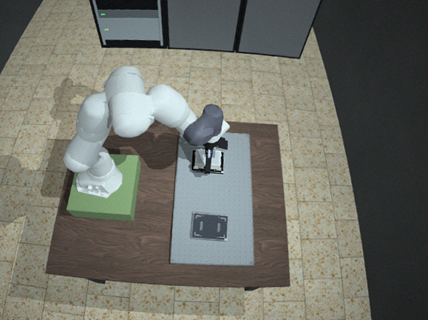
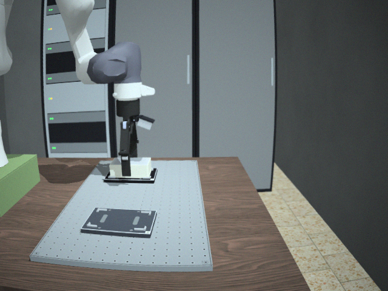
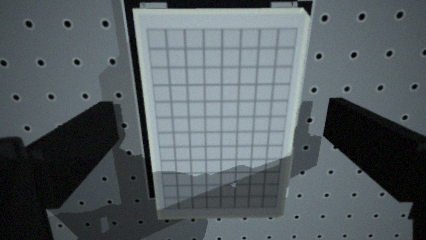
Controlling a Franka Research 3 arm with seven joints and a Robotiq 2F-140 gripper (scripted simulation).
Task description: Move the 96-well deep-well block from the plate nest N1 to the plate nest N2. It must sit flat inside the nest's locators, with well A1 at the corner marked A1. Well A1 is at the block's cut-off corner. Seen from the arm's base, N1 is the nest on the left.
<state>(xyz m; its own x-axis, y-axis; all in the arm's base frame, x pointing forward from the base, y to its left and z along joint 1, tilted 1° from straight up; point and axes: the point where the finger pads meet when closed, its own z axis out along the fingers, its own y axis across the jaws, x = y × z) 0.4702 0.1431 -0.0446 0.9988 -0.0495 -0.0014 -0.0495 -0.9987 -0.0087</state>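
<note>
Now: the cream 96-well deep-well block right at my hand. Round my hand: A1 mark: 70 mm ahead, 60 mm to the right, 30 mm below; plate nest N1: 30 mm below; plate nest N2: 340 mm to the right, 30 mm below, 10 mm ahead.
</note>
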